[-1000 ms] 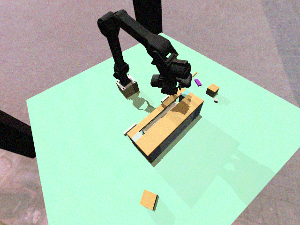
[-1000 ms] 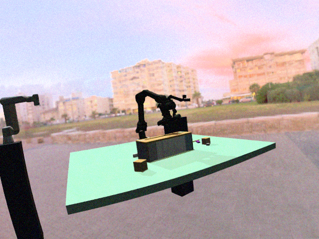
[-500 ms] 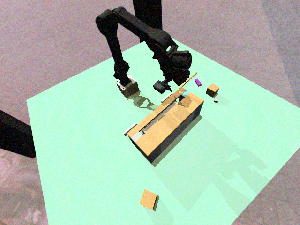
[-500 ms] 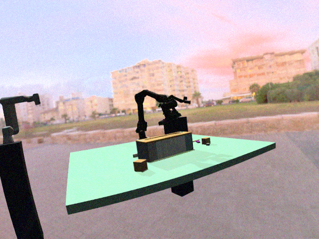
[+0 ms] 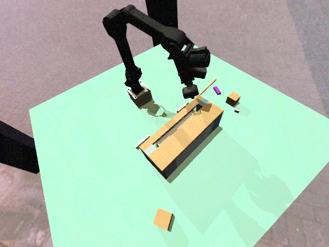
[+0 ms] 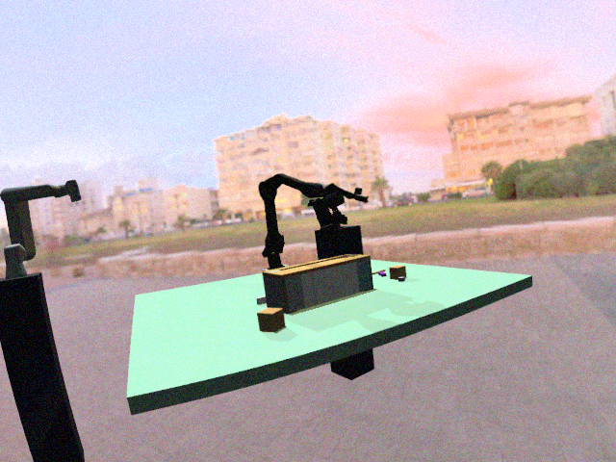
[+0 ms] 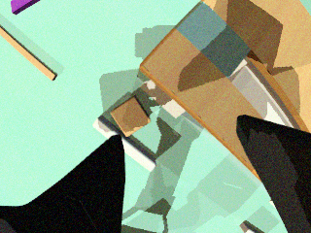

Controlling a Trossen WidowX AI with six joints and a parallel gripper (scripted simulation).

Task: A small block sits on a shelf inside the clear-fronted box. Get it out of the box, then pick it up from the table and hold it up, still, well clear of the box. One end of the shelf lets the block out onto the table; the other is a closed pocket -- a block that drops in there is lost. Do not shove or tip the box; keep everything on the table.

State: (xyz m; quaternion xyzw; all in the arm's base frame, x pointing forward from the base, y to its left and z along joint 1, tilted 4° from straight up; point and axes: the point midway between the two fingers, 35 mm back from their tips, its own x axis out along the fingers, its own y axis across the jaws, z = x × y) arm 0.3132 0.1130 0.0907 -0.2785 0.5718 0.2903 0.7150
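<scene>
My gripper tip is now 140 mm above the tan block, 30 mm past it and 10 mm to the right of it. Also, from my gripper tip: thin stick: 220 mm to the left, 150 mm below, 50 mm behind; then tan box: 150 mm to the right, 90 mm below, 40 mm ahead.
</scene>
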